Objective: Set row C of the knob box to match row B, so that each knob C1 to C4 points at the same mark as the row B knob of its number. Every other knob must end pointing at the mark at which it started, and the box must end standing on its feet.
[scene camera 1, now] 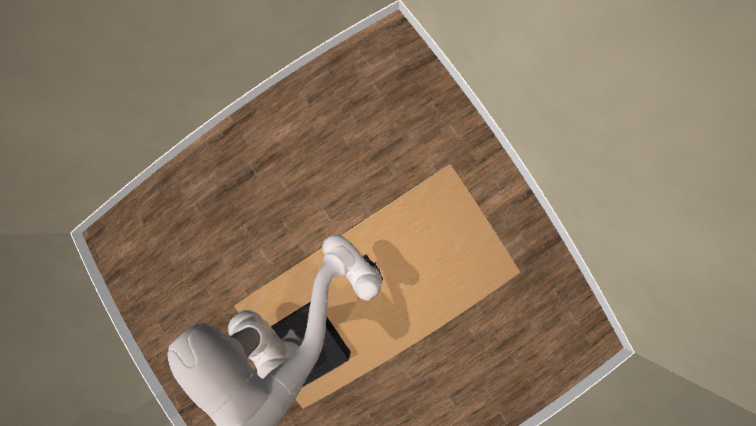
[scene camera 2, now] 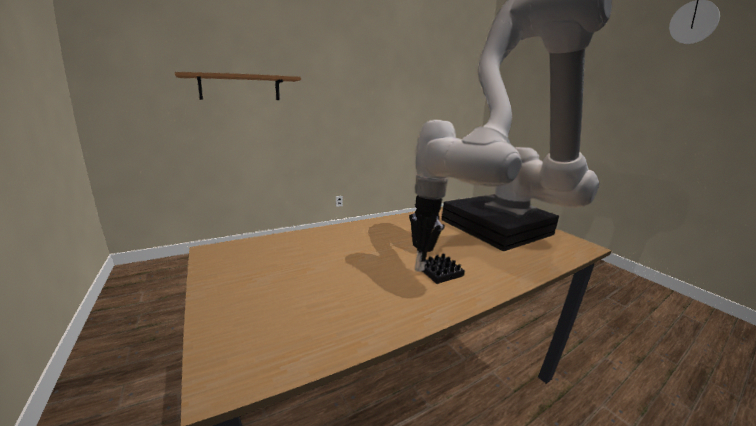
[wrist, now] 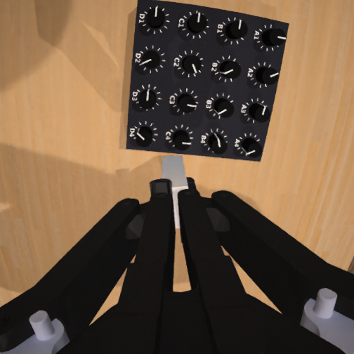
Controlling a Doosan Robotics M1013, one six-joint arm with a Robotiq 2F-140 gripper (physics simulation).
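Seen in the pictures: gripper, fingertip midpoint: (scene camera 1: 375, 263) (scene camera 2: 419, 269); arm's base at its link origin: (scene camera 1: 292, 350) (scene camera 2: 510, 208).
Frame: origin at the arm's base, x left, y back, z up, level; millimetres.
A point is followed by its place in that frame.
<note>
The black knob box (scene camera 2: 443, 268) @[z -68, x 65, y -577 mm] (wrist: 167, 80) stands flat on the table. In the wrist view its rows run downward, D at left to A at right. Knobs C1 (wrist: 197, 24) and B1 (wrist: 237, 30) both point up the view. C2 (wrist: 191, 63) points down-right, B2 (wrist: 229, 69) down-left. C3 (wrist: 187, 103) points right, B3 (wrist: 223, 107) down-left. C4 (wrist: 181, 141) points right; B4 (wrist: 218, 143) has a steep line whose pointing end I cannot tell. My gripper (scene camera 2: 421, 259) @[z -73, x 17, y -637 mm] (wrist: 173, 171) is shut and empty, its pale tip just off the box's C4 side.
The table (scene camera 1: 439, 227) @[z -91, x -95, y -1022 mm] (scene camera 2: 296, 317) @[z -91, x -32, y -1031 mm] carries the black base block (scene camera 1: 330, 349) @[z 0, x -134, y -155 mm] (scene camera 2: 502, 222) @[z 1, x 64, y -207 mm] of the arm, behind the box. The arm's shadow falls across the table beside the box. A wall shelf (scene camera 2: 238, 76) hangs far behind.
</note>
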